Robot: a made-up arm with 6 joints.
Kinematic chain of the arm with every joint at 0, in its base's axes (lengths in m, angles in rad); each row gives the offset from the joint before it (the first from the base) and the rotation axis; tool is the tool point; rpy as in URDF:
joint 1: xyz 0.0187 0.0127 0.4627 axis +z
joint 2: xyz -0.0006 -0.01 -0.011 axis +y
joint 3: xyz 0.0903 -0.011 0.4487 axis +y
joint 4: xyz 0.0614 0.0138 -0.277 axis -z
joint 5: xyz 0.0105 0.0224 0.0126 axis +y
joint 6: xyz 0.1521 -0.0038 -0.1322 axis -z
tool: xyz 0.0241 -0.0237 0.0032 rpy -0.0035 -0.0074 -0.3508
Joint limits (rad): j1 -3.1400..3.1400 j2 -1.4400..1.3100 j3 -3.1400..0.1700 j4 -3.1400..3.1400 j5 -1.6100..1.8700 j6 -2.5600..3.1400
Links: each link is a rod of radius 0.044 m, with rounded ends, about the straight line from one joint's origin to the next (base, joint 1, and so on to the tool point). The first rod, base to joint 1, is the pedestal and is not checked.
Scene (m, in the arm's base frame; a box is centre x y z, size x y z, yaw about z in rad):
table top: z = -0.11
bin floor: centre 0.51 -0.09 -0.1 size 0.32 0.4 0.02 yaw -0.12
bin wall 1: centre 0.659 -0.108 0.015 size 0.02 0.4 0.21 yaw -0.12
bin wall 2: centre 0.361 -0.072 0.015 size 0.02 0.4 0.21 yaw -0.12
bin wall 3: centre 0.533 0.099 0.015 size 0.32 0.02 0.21 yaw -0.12
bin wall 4: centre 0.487 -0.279 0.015 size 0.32 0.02 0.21 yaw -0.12
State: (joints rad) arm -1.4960 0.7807 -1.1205 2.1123 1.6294 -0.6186
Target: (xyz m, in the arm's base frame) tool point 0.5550 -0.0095 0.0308
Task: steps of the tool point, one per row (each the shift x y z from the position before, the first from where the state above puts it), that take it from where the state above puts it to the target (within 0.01 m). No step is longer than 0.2 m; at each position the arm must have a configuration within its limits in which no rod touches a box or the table.
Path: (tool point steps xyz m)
1: 0.1498 0.0800 -0.0161
2: 0.1194 0.1135 -0.0141
3: 0.0819 0.1367 -0.0119
4: 0.0406 0.1484 -0.0095
5: -0.0009 0.1482 -0.0072
6: 0.0144 -0.0037 -0.1207
7: -0.0144 0.0037 -0.1263

